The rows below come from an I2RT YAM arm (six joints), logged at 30 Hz.
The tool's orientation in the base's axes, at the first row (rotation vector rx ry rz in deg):
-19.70, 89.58, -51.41
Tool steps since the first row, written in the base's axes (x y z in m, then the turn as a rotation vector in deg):
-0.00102, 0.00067, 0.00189, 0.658, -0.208, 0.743
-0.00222, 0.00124, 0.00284, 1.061, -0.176, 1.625
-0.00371, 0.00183, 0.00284, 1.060, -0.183, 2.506
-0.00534, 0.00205, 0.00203, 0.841, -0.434, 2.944
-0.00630, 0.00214, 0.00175, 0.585, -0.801, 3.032
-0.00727, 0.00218, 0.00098, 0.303, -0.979, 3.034
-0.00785, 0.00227, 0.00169, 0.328, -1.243, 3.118
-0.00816, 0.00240, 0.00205, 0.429, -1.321, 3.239
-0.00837, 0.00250, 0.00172, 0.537, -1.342, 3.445
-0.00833, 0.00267, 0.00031, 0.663, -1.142, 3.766
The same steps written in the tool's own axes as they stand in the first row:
-0.00157, -0.00117, -0.00111, -0.528, -0.483, 0.719
-0.00236, -0.00180, -0.00240, -1.260, -0.976, 1.121
-0.00243, -0.00181, -0.00400, -1.878, -1.603, 1.158
-0.00166, -0.00154, -0.00563, -1.971, -2.136, 1.057
-0.00131, -0.00154, -0.00658, -1.731, -2.507, 0.947
-0.00058, -0.00123, -0.00753, -1.551, -2.701, 0.744
-0.00102, -0.00183, -0.00808, -1.438, -2.926, 0.861
-0.00129, -0.00209, -0.00840, -1.493, -3.036, 0.988
-0.00108, -0.00184, -0.00864, -1.648, -3.166, 1.105
-0.00021, -0.00073, -0.00872, -2.037, -3.227, 1.167

